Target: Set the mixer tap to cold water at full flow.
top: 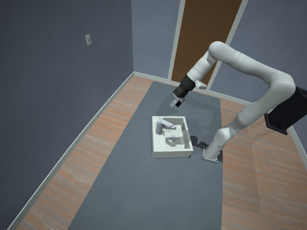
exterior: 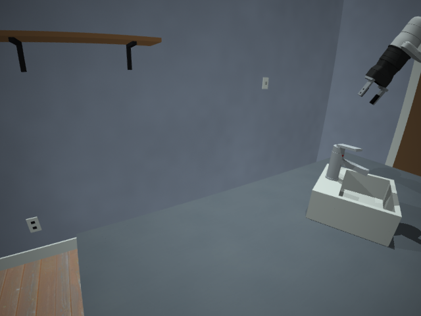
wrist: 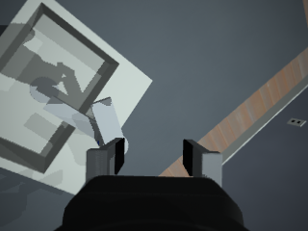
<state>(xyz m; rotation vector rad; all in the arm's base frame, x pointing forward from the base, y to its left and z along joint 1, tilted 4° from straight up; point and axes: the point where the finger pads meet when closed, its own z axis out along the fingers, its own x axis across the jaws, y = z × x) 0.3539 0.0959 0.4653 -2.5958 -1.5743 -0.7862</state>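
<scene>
Right now my hand is 200 mm above the flat lever and 30 mm short of it. Round my hand: white basin (430 mm below, 60 mm to the right, 30 mm behind); then grey mixer tap (240 mm below, 50 mm ahead, 10 mm to the right).
</scene>
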